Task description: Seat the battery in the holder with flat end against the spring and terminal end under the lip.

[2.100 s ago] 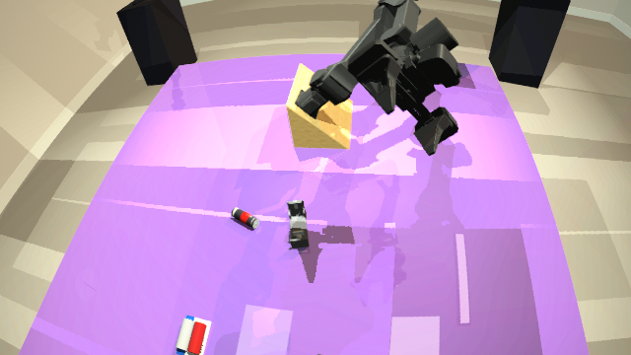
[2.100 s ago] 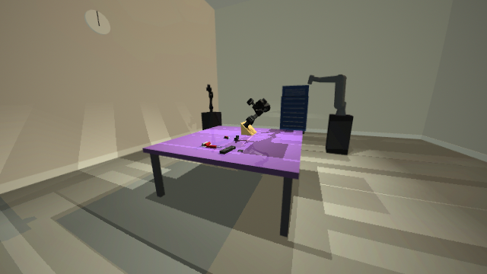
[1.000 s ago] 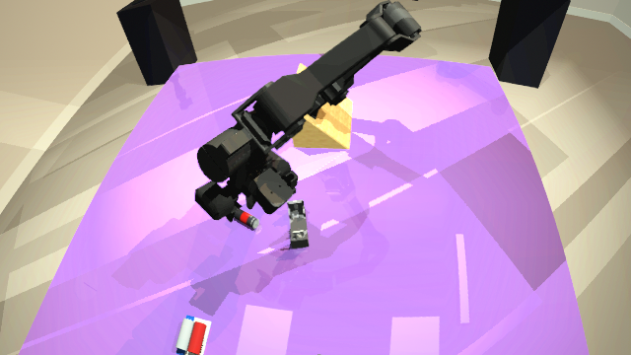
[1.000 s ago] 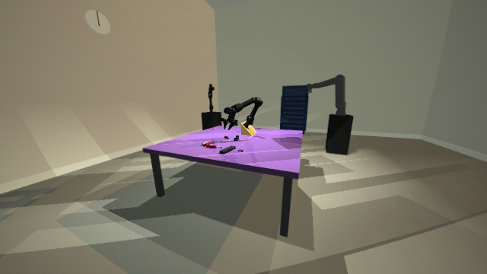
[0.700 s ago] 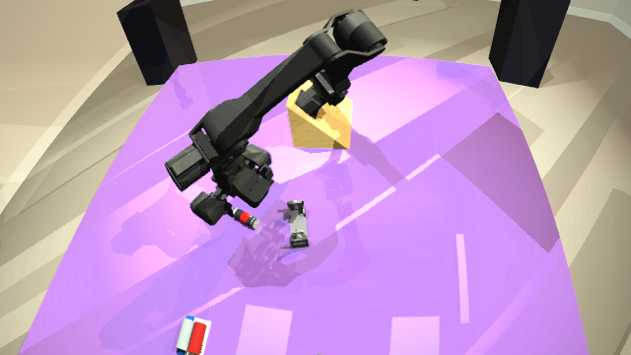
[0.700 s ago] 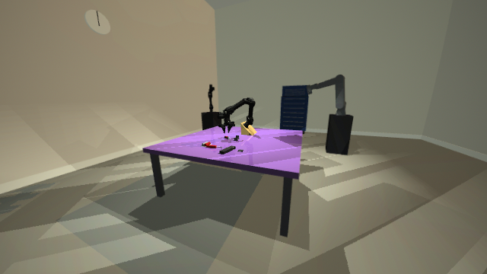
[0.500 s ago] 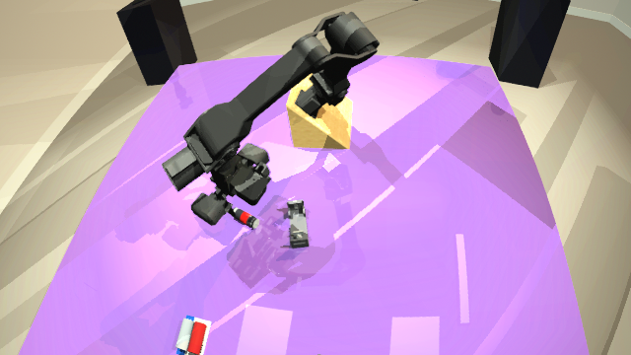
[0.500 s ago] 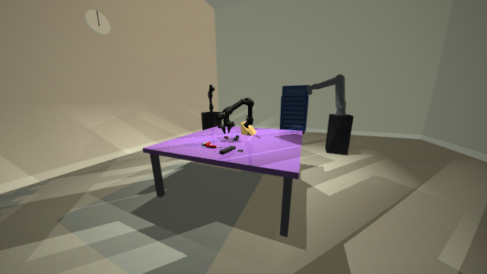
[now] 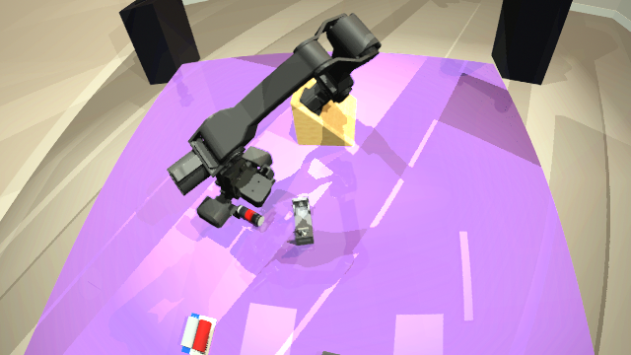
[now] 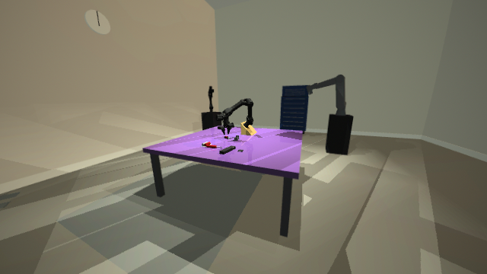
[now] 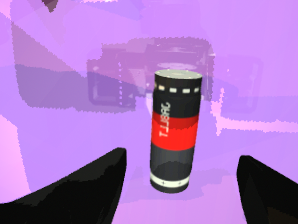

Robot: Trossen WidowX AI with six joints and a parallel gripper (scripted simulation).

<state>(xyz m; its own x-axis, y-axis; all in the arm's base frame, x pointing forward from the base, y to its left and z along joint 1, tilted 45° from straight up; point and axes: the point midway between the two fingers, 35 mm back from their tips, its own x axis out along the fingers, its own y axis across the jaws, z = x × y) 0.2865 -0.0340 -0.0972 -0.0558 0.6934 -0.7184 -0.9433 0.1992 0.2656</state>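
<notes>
Right now the battery is 30 mm below my gripper tip. From my gripper tip the other things lie so: white object (300 mm ahead, 30 mm to the right, 30 mm below); then black bar (350 mm ahead, 230 mm to the left, 20 mm below).
</notes>
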